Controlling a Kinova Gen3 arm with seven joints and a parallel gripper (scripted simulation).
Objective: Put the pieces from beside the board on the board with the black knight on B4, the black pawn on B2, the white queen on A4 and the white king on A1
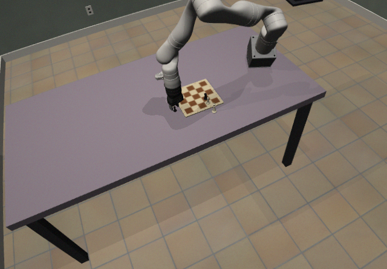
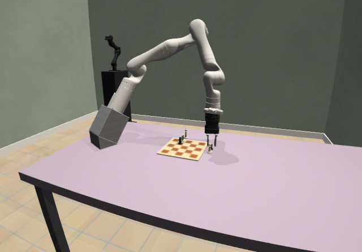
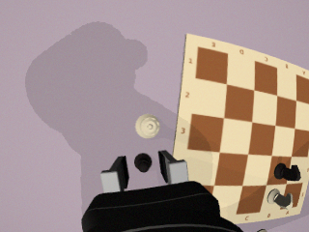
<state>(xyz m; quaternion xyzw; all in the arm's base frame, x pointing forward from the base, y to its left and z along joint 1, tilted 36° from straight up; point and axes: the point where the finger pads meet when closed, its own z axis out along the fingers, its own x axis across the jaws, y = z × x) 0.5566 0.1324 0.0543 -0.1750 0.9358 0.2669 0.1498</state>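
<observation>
My gripper is now 3 cm above the black pawn. From my hand the other things lie so: chessboard (13 cm behind, 6 cm to the right, 4 cm below); then black knight (18 cm behind, 3 cm to the right, 2 cm below).
</observation>
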